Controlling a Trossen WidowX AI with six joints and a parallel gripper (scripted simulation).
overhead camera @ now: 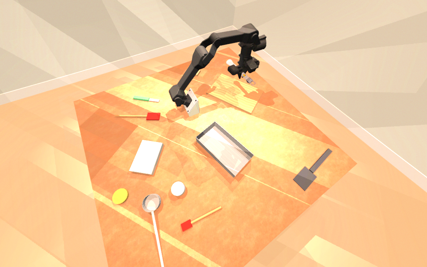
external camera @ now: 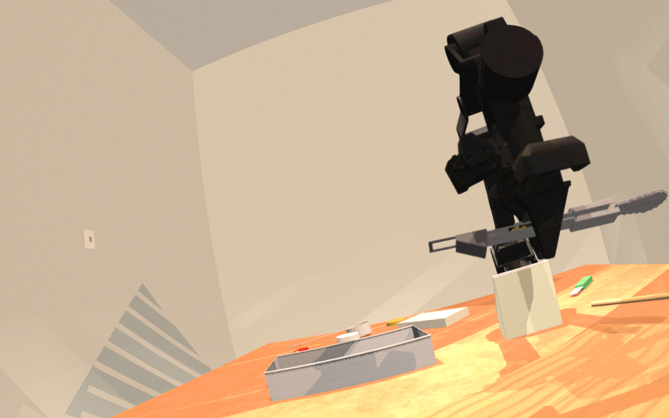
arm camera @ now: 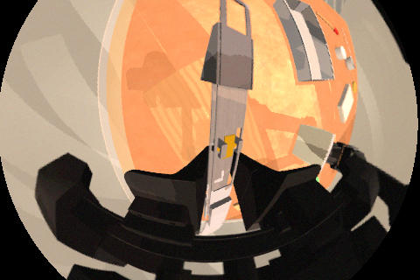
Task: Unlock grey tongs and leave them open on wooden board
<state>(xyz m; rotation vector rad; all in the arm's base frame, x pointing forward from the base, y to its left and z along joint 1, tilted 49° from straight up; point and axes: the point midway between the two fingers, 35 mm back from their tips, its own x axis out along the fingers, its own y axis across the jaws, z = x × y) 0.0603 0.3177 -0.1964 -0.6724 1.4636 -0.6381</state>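
My gripper tip is 20 mm past the wooden board and 150 mm above it. Round my gripper tip: metal roasting tin: 320 mm ahead, 310 mm to the right, 130 mm below; dark spatula: 660 mm ahead, 70 mm to the left, 150 mm below; white slab: 150 mm ahead, 710 mm to the right, 140 mm below.
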